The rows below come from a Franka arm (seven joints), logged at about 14 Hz.
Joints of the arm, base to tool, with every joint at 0 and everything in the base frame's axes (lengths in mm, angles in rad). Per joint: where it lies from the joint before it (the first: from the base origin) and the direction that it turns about. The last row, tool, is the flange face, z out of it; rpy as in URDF.
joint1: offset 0 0 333 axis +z
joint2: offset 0 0 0 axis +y
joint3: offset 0 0 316 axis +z
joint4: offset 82.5 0 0 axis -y
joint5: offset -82.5 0 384 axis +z
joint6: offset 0 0 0 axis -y
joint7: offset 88 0 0 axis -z
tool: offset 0 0 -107 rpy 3.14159 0 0
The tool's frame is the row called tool.
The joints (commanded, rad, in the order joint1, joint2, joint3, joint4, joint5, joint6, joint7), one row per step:
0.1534 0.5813 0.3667 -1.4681 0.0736 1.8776 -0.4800
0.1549 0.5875 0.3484 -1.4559 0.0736 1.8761 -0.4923
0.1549 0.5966 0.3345 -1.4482 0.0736 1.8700 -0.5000
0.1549 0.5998 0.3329 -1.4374 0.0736 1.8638 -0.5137
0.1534 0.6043 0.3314 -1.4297 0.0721 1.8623 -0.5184
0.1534 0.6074 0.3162 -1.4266 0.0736 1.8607 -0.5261
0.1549 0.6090 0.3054 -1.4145 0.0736 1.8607 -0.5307
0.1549 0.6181 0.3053 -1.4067 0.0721 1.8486 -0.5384
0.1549 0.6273 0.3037 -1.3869 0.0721 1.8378 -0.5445
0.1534 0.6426 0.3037 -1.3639 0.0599 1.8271 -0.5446
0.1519 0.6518 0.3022 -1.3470 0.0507 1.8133 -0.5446
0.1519 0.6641 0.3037 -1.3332 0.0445 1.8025 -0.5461
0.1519 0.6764 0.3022 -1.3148 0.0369 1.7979 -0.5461
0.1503 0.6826 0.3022 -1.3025 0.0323 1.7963 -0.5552
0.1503 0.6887 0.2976 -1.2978 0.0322 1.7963 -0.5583
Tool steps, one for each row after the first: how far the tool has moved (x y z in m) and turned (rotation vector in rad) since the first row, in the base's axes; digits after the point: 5 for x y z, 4 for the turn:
0.00688 -0.00822 -0.00085 -0.0033 -0.0070 -0.0040
0.01147 -0.01539 -0.00541 -0.0097 -0.0019 -0.0080
0.01360 -0.01627 -0.00333 -0.0057 -0.0053 0.0033
0.01605 -0.01804 -0.00319 -0.0047 -0.0080 0.0046
0.02014 -0.02576 -0.00560 -0.0101 -0.0082 -0.0013
0.02489 -0.03026 -0.00238 -0.0106 -0.0192 -0.0064
0.02536 -0.03067 -0.00591 -0.0127 -0.0083 0.0032
0.02888 -0.03165 -0.00419 -0.0098 -0.0085 0.0068
0.03352 -0.03370 -0.00528 -0.0170 -0.0097 0.0087
0.03662 -0.03650 -0.00528 -0.0253 -0.0074 0.0098
0.03826 -0.03653 -0.00825 -0.0295 -0.0007 0.0149
0.04227 -0.03806 -0.00913 -0.0333 -0.0044 0.0142
0.04529 -0.03958 -0.00812 -0.0319 -0.0113 0.0210
0.04728 -0.04195 -0.01074 -0.0334 -0.0104 0.0196

